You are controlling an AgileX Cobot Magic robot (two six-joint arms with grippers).
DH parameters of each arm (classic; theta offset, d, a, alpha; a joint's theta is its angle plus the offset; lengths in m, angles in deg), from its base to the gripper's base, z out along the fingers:
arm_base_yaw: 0 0.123 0 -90
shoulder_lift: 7.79 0 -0.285 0
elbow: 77.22 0 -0.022 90
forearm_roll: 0 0.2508 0 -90
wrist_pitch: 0 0 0.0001 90
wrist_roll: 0 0.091 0 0
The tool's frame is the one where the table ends.
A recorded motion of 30 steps. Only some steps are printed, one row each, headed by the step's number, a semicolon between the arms.
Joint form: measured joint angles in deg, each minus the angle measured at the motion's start. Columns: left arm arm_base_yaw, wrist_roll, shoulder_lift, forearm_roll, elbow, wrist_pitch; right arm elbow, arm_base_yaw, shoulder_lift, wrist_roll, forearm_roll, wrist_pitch.
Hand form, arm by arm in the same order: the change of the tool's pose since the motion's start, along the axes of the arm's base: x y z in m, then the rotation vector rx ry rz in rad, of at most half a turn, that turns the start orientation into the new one. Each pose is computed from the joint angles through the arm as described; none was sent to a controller.
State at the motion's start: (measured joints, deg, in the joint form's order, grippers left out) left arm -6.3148 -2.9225 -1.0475 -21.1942 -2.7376 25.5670; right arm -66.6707 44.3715 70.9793 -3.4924 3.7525 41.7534
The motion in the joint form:
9: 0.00 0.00 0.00 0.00 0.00 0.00; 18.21 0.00 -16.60 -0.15 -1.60 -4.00
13: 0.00 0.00 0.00 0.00 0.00 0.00; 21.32 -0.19 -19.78 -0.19 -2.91 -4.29
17: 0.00 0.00 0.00 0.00 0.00 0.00; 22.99 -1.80 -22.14 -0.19 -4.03 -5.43
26: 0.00 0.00 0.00 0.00 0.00 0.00; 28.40 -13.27 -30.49 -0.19 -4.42 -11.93
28: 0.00 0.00 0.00 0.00 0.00 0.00; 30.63 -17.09 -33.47 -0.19 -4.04 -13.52
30: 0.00 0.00 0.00 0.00 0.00 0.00; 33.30 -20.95 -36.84 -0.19 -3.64 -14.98
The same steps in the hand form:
9: 0.0000 0.0000 0.0000 0.0000 0.0000 0.0000; -0.0519 -0.0534 -0.0317 0.0078 -0.0507 -0.0019
13: 0.0000 0.0000 0.0000 0.0000 0.0000 0.0000; -0.0603 -0.0642 -0.0388 -0.0046 -0.0716 -0.0041
17: 0.0000 0.0000 0.0000 0.0000 0.0000 0.0000; -0.0623 -0.0742 -0.0397 0.0022 -0.1082 -0.0325
26: 0.0000 0.0000 0.0000 0.0000 0.0000 0.0000; -0.0648 -0.1149 -0.0394 0.0871 -0.2427 -0.2364
28: 0.0000 0.0000 0.0000 0.0000 0.0000 0.0000; -0.0690 -0.1272 -0.0430 0.1086 -0.2751 -0.3040
30: 0.0000 0.0000 0.0000 0.0000 0.0000 0.0000; -0.0751 -0.1392 -0.0489 0.1265 -0.3067 -0.3721

